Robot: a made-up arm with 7 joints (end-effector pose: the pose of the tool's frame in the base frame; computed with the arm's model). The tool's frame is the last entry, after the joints. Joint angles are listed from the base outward.
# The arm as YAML. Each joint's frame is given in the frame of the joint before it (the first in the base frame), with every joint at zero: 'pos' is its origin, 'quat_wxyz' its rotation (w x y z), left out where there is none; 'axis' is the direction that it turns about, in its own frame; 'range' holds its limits. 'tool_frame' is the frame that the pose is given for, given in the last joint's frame.
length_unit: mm
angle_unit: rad
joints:
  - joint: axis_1
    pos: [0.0, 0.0, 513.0]
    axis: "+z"
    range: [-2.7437, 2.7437]
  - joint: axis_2
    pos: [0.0, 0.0, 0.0]
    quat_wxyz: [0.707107, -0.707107, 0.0, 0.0]
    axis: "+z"
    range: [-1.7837, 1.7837]
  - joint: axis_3
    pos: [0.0, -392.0, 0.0]
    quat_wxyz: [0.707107, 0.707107, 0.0, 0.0]
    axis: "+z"
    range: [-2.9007, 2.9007]
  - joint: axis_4
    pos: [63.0, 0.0, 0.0]
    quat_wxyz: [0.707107, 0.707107, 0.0, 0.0]
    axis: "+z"
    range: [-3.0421, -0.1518]
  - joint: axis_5
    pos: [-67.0, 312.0, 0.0]
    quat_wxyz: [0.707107, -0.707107, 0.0, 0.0]
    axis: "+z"
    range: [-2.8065, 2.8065]
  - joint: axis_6
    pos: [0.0, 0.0, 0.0]
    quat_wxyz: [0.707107, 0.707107, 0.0, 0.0]
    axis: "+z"
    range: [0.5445, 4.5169]
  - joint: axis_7
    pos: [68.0, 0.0, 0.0]
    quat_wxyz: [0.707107, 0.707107, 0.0, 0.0]
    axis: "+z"
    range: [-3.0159, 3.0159]
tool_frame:
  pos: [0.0, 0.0, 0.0]
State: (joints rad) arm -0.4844 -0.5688 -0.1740 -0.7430 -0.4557 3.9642 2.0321
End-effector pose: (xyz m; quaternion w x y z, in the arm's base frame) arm -0.1970 0.0950 1.1548 0.4362 0.0069 -0.3046 -0.8467
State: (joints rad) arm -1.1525 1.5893 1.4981 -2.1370 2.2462 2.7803 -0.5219
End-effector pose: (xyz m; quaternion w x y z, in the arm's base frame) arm 0.4207 -0.0683 0.4329 0.6893 -0.1593 0.6059 0.3638
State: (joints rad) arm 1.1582 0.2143 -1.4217 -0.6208 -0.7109 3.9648 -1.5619
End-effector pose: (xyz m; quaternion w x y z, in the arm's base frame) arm 0.1920 0.1231 1.1518 0.8661 -0.2856 0.1994 0.3586
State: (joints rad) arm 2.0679 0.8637 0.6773 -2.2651 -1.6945 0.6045 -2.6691
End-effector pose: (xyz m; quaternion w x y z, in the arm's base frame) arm -0.3550 0.2460 0.4074 0.6134 -0.5171 -0.0666 -0.5932
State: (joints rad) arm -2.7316 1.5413 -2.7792 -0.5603 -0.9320 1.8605 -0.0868
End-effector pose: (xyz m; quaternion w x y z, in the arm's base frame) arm -0.7193 -0.2206 0.7137 0.0531 0.1550 -0.2084 0.9642
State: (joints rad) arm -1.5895 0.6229 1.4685 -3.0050 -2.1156 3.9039 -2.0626
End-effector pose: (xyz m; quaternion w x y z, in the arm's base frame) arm 0.1427 -0.0591 0.6388 0.2004 -0.3955 0.6894 0.5728
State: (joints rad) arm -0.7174 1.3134 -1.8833 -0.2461 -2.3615 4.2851 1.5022
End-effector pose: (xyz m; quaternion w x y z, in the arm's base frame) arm 0.4167 -0.4706 0.6825 0.4389 0.7550 0.2916 -0.3901
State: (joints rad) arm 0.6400 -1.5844 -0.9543 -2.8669 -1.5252 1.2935 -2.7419
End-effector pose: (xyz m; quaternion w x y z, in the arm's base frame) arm 0.0793 -0.1874 0.6296 0.0576 0.0537 0.9615 -0.2634
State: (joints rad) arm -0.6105 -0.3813 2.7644 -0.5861 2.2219 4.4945 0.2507
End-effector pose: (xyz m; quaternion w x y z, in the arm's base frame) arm -0.2568 0.2606 1.0461 0.5890 -0.6082 0.5011 0.1790
